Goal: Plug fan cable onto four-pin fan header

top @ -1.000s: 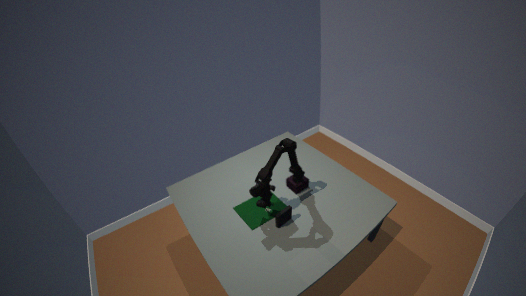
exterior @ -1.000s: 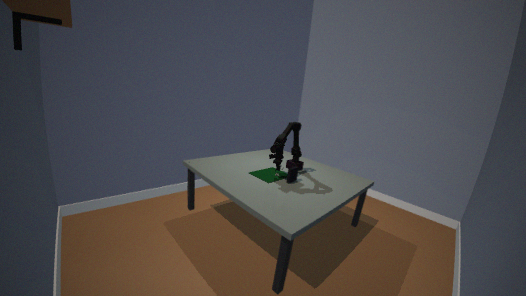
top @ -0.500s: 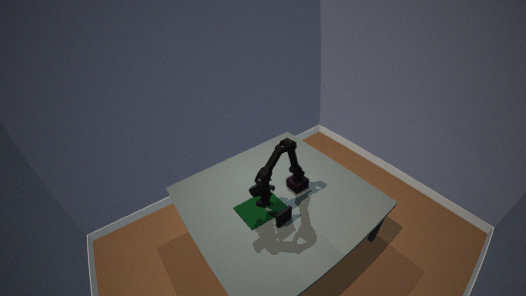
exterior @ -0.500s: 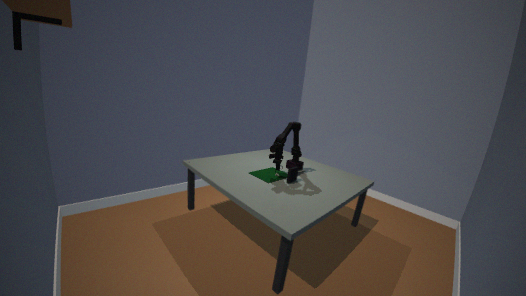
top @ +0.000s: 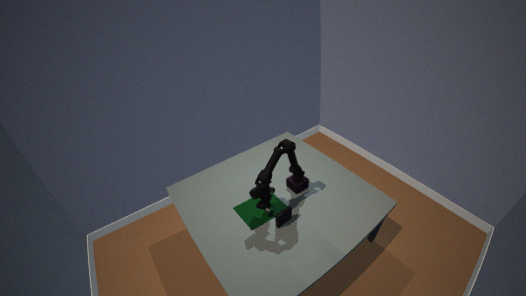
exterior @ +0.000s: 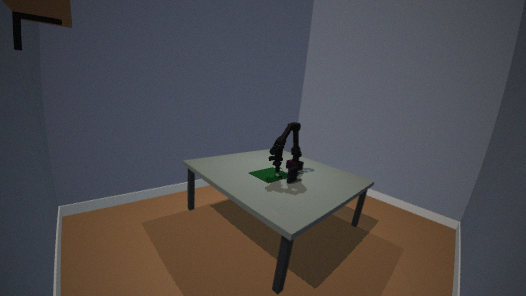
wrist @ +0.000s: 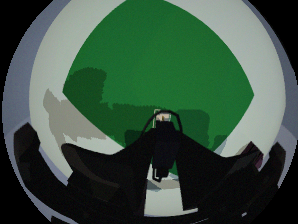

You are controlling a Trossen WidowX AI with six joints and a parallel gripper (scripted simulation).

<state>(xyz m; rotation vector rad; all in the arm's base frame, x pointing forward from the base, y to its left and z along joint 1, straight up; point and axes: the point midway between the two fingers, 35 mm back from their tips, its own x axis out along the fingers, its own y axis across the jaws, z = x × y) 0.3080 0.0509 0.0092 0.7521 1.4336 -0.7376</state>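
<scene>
Now: the green board 3 cm ahead of my gripper tip, 4 cm to the right of it and 6 cm below it. The rest, counted from my gripper tip: black square fan 3 cm behind, 15 cm to the left, 1 cm above; dark plug 1 cm to the left, 1 cm above.
</scene>
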